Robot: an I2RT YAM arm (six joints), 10 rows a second.
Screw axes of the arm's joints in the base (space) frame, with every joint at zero. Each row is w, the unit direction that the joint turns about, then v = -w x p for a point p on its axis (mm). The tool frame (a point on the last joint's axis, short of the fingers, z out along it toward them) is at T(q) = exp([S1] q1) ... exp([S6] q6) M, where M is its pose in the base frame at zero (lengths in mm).
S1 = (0, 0, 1, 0, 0, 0)
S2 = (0, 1, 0, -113.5, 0, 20)
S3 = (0, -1, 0, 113.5, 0, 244)
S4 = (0, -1, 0, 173.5, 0, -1)
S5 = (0, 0, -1, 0, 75, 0)
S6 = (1, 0, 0, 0, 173.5, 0)
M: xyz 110.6 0 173.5 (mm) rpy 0 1.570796 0 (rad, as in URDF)
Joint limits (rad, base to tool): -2.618..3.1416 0..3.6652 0..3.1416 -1.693..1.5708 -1.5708..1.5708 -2.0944..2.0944
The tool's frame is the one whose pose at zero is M.
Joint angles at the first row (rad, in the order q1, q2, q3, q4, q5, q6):
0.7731, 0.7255, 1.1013, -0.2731, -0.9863, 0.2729
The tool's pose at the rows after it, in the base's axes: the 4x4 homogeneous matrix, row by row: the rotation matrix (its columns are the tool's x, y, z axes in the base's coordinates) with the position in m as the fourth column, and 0 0 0 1 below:
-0.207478, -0.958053, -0.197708, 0.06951; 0.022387, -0.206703, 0.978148, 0.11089; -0.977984, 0.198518, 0.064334, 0.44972; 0, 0, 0, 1
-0.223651, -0.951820, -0.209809, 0.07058; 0.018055, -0.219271, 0.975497, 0.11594; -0.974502, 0.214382, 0.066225, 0.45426; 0, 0, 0, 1
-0.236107, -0.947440, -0.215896, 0.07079; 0.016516, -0.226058, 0.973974, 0.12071; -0.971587, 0.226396, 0.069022, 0.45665; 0, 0, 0, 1
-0.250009, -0.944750, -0.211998, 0.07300; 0.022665, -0.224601, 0.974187, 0.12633; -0.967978, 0.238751, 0.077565, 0.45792; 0, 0, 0, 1
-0.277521, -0.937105, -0.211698, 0.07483; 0.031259, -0.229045, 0.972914, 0.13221; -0.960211, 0.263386, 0.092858, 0.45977; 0, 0, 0, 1
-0.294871, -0.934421, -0.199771, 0.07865; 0.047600, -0.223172, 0.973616, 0.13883; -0.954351, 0.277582, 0.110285, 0.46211; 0, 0, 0, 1
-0.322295, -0.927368, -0.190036, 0.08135; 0.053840, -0.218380, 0.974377, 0.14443; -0.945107, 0.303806, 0.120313, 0.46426; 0, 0, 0, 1
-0.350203, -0.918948, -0.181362, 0.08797; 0.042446, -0.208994, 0.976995, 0.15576; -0.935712, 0.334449, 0.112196, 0.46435; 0, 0, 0, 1
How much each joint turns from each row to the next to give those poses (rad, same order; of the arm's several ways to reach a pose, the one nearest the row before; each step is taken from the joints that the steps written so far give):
0.0092, 0.0291, 0.0230, 0.0199, 0.0015, 0.0247
0.0230, 0.0246, 0.0231, 0.0031, 0.0107, 0.0168
0.0260, 0.0169, 0.0122, 0.0062, 0.0199, 0.0123
0.0185, 0.0184, 0.0032, 0.0259, 0.0230, 0.0199
0.0199, 0.0184, 0.0015, 0.0384, 0.0215, 0.0413
0.0123, 0.0245, 0.0046, 0.0429, 0.0261, 0.0308
0.0123, 0.0215, 0.0091, 0.0232, 0.0230, 0.0337
0.0137, 0.0445, 0.0184, 0.0092, 0.0214, 0.0170

